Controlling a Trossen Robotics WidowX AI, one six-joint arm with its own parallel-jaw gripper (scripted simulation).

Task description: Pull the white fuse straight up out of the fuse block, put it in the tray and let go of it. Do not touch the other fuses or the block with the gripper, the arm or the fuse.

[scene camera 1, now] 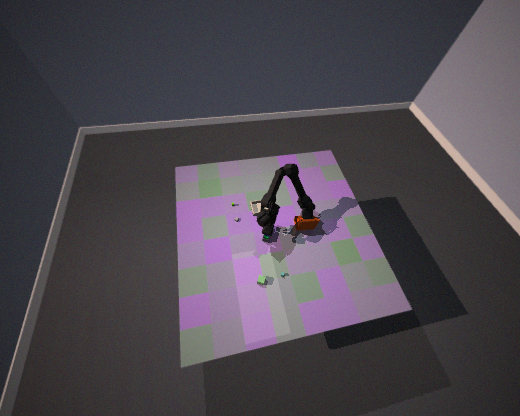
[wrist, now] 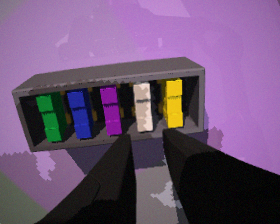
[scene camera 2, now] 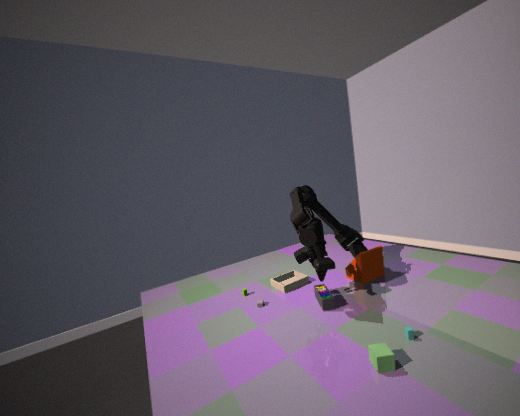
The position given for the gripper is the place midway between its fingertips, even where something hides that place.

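Observation:
You can see the gripper (scene camera 2: 321,280), and it's there from the wrist too, that same gripper (wrist: 146,141). There's also a white fuse (wrist: 141,90), but scene camera 1 does not show the fuse, since it's hidden by the gripper.

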